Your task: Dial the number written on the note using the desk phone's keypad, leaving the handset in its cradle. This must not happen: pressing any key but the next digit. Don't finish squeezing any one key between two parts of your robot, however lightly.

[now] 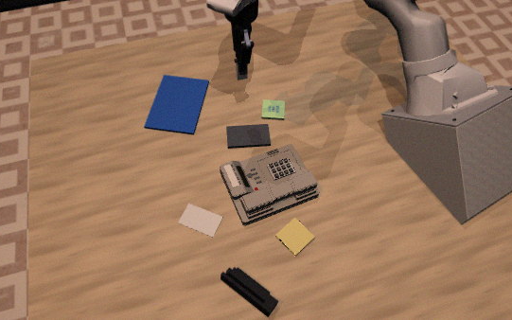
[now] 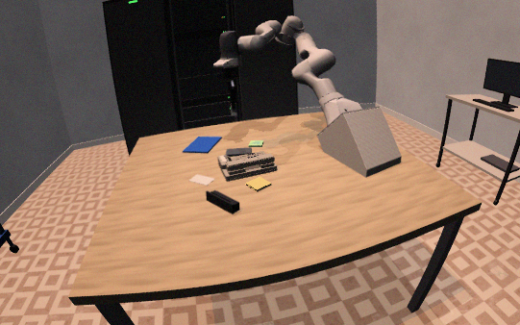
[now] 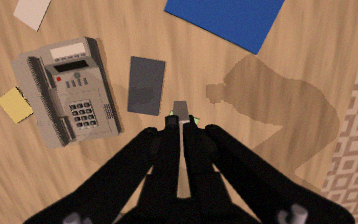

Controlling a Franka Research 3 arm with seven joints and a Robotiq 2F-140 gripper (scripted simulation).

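The handset lies 2 cm behind my hand, 30 cm to the left of it and 16 cm below it. Round my hand: black stapler 11 cm ahead, 50 cm to the left, 19 cm below; blue book 18 cm ahead, 10 cm to the right, 20 cm below; white card 19 cm ahead, 30 cm to the left, 20 cm below.
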